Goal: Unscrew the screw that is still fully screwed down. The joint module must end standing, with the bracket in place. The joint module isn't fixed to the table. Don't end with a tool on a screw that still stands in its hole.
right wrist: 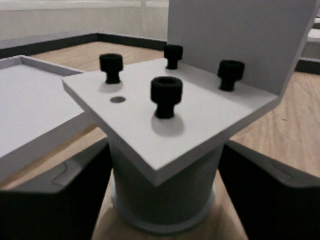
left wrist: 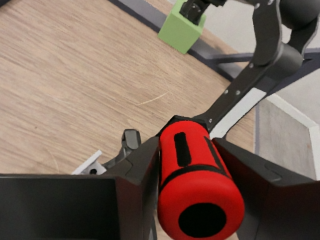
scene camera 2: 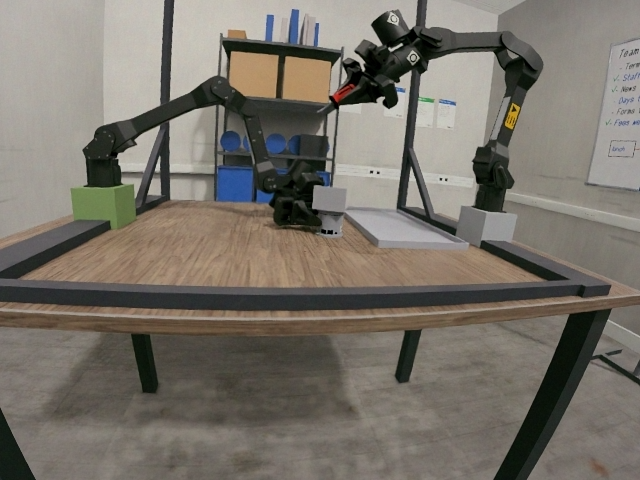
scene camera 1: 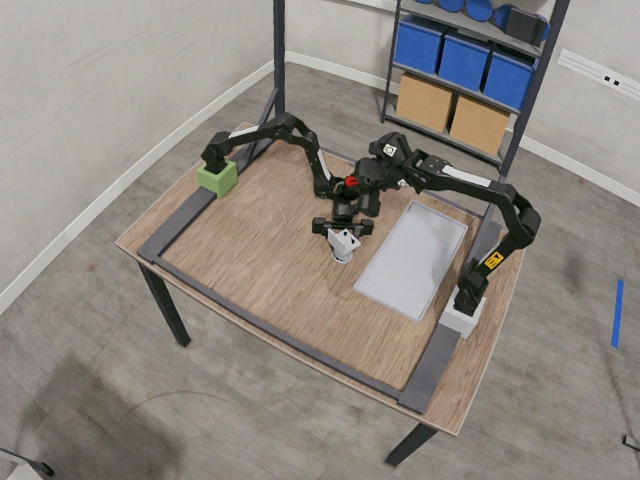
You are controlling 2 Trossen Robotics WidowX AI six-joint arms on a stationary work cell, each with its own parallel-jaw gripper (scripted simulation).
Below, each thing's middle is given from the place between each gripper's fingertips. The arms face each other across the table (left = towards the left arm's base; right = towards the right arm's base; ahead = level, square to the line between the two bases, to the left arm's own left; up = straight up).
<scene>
Now: right hand 2 cm to the right of the grey joint module (right wrist: 186, 198) and 2 cm short of it. From my right hand the other things lie so: grey bracket (scene camera 2: 324, 198) 4 cm above, 2 cm to the left, 2 cm ahead; shallow grey tray (scene camera 1: 405, 272) 21 cm to the left, 10 cm behind, 3 cm below.
I see the grey bracket 240 mm below my left hand, 20 mm to the right of it and 10 mm ahead of it. The rest, counted from my left hand: grey joint module (280 mm below, 20 mm to the right, 10 mm ahead); shallow grey tray (310 mm below, 170 mm to the left, 120 mm behind).
</scene>
